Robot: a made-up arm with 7 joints.
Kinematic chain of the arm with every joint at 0, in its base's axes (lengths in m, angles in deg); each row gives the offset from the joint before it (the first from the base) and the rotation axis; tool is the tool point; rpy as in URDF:
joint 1: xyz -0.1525 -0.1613 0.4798 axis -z
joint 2: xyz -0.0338 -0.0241 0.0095 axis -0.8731 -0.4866 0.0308
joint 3: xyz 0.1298 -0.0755 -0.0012 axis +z
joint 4: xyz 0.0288 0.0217 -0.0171 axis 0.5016 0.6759 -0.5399
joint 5: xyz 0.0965 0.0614 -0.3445 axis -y
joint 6: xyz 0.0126 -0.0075 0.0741 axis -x
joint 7: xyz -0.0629 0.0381 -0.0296 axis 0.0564 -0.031 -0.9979
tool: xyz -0.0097 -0.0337 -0.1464 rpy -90 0 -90
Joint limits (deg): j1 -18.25..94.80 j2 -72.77..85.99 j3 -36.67..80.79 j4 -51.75..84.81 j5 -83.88..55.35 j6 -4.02..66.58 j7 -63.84..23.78
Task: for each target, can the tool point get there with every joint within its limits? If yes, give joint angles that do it. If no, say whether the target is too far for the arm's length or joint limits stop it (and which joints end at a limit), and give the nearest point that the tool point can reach.
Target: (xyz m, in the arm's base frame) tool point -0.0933 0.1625 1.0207
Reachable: no: joint limits stop it (at a limit: joint 2, joint 4, joint 6, joint 7) | nearest point -0.1014 0.1180 0.7230 | short by 0.301 m
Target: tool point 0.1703 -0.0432 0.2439
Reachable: yes | joints 84.60 -31.42 5.58 58.14 27.42 5.02 -46.14
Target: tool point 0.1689 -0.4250 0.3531
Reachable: yes | joints 10.81 29.99 28.53 -25.95 -51.73 50.51 -15.59
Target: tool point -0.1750 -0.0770 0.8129
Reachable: no: joint limits stop it (at a limit: joint 2, joint 4, joint 6, joint 7) | nearest point -0.1989 0.0125 0.6959 | short by 0.149 m
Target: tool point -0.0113 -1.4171 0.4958
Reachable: no: too far | nearest point -0.0819 -0.7892 0.4919 | short by 0.632 m
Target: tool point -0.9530 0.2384 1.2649
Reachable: no: too far | nearest point -0.4513 0.0179 0.6807 | short by 0.801 m
